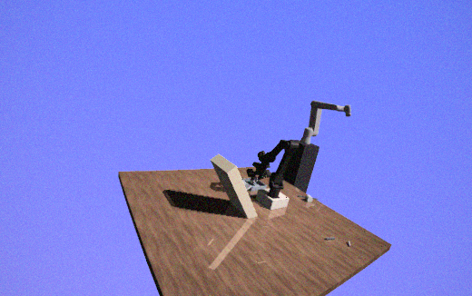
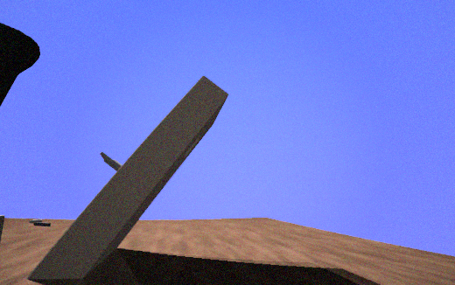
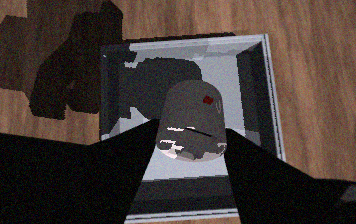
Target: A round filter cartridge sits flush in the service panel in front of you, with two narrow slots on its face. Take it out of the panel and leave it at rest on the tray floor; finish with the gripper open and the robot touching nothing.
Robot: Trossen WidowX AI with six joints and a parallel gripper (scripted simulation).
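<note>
Right now my gripper tip is right at the round filter cartridge. From my gripper tip the other things lie so: grey bracket 310 mm ahead, 310 mm to the left, 90 mm above; beige service panel 360 mm ahead, 310 mm to the left, 110 mm above; grey tray 40 mm below.
</note>
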